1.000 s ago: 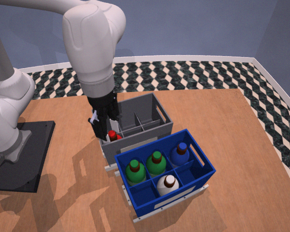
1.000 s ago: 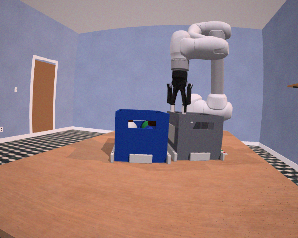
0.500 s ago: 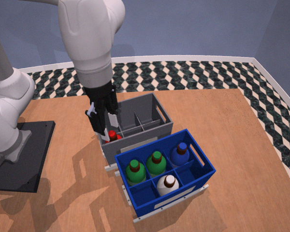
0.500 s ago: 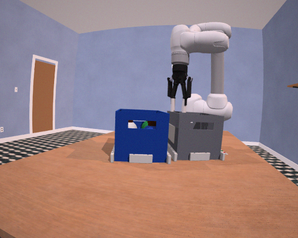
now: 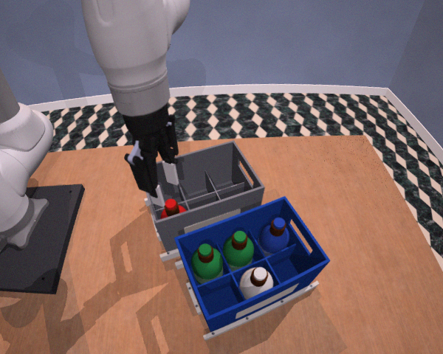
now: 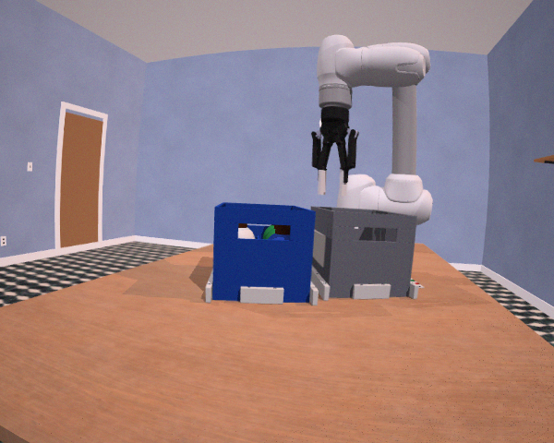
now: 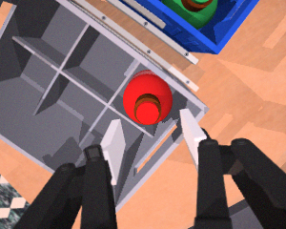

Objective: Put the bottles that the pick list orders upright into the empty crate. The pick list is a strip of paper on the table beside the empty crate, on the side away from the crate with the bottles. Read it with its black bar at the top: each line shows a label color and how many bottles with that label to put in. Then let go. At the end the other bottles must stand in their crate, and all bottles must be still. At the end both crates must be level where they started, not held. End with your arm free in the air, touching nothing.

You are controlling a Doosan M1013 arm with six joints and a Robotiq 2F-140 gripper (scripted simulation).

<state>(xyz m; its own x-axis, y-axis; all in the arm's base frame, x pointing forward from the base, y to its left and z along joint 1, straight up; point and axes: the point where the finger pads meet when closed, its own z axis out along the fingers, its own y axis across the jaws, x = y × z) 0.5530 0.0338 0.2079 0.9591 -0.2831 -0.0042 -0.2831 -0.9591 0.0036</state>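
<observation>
My gripper is now 17 cm short of the green bottle, 15 cm above it and 7 cm to the left of it. Also, from my hand: blue crate 20 cm ahead, 15 cm below, 11 cm to the right; red bottle 15 cm below; grey crate 15 cm below, 8 cm to the left, 6 cm ahead.
</observation>
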